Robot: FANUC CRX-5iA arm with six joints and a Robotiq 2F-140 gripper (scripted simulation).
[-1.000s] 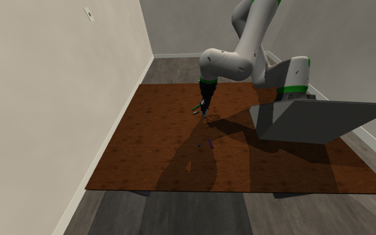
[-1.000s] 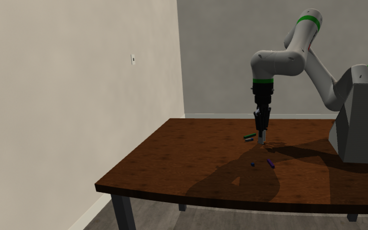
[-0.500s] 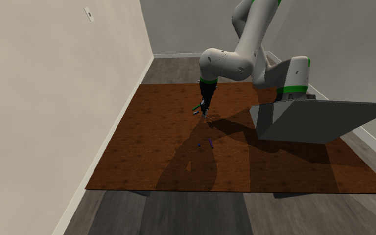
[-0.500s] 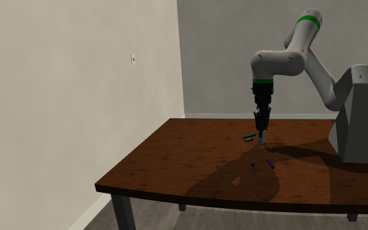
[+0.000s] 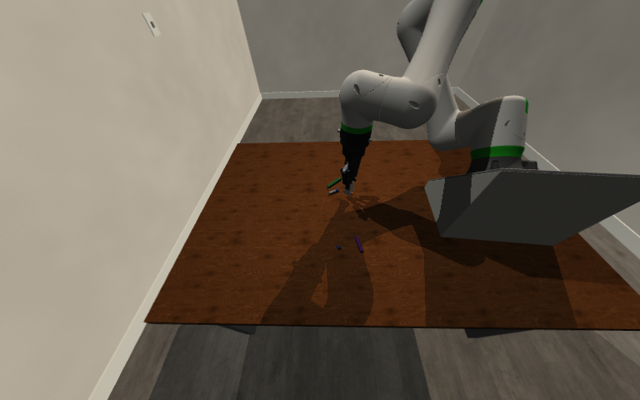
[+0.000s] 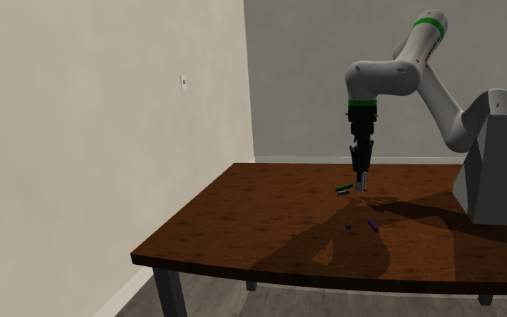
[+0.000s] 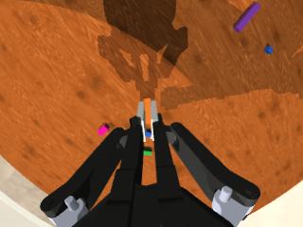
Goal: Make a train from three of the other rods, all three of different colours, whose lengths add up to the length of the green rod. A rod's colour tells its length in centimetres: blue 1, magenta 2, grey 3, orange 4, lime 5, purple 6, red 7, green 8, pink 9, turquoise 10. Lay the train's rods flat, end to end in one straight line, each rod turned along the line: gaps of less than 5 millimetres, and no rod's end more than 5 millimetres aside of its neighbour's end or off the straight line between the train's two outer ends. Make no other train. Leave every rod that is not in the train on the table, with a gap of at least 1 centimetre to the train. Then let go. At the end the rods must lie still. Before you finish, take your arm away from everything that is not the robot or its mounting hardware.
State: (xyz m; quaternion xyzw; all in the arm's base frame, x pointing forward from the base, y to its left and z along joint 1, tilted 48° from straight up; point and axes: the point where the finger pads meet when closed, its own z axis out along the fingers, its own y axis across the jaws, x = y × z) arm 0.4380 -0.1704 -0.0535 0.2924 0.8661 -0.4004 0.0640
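My hand is 6 cm short of the grey rod, 3 cm to the left of it and 6 cm above it. From my hand the other things lie so: green rod: 5 cm ahead, 9 cm to the right, 6 cm below; then orange rod: 3 cm below; then magenta rod: 1 cm behind, 10 cm to the right, 6 cm below.
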